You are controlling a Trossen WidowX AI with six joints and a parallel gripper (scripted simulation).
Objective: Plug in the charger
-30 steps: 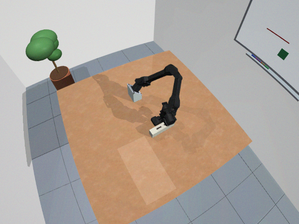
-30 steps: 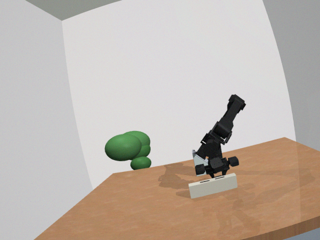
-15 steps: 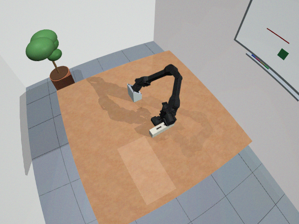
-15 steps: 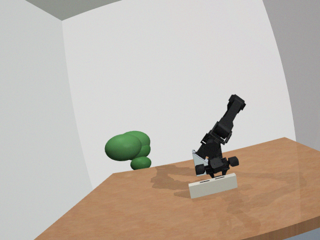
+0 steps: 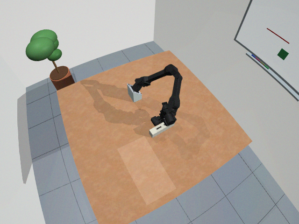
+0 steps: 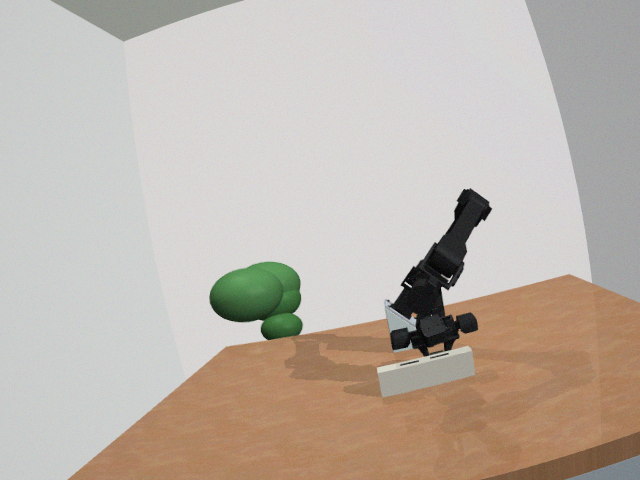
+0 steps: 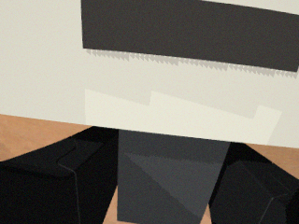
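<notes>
Right now the dark charger is 2 cm ahead of my gripper tip and 1 cm above it.
</notes>
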